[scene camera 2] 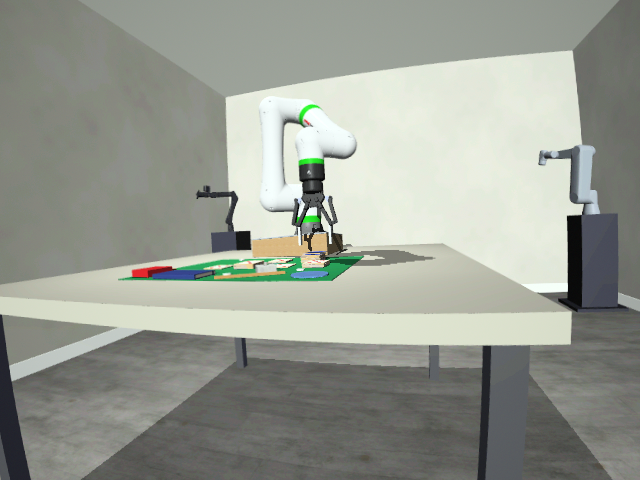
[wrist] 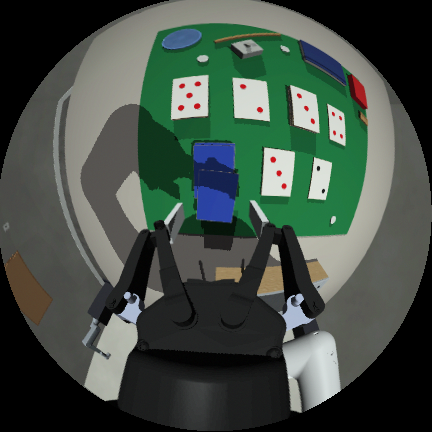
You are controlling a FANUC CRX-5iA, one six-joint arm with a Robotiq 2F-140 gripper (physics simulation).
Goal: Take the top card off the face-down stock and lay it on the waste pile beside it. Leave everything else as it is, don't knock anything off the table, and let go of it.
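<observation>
The face-down stock (scene camera 2: 313,254) (wrist: 214,155) is a blue-backed pile on the green mat (scene camera 2: 345,266) (wrist: 160,60). Its top card (wrist: 216,202) sticks out past the pile's edge towards the gripper side in the wrist view. My gripper (scene camera 2: 315,242) (wrist: 215,209) is open and empty, pointing down above the stock, with its fingertips on either side of the overhanging card's end in the wrist view. Face-up cards lie near the stock: one with five red spots (wrist: 190,97) and one with three red spots (wrist: 278,172). I cannot tell which is the waste pile.
More face-up cards (wrist: 251,99) (wrist: 304,109) (wrist: 336,125) (wrist: 320,179) lie on the mat. A blue disc (scene camera 2: 309,274) (wrist: 182,39), a wooden stick (scene camera 2: 250,275), a grey block (wrist: 247,49), a blue book-like item (scene camera 2: 183,274) and a red box (scene camera 2: 151,271) are farther off. A wooden box (scene camera 2: 279,246) stands behind.
</observation>
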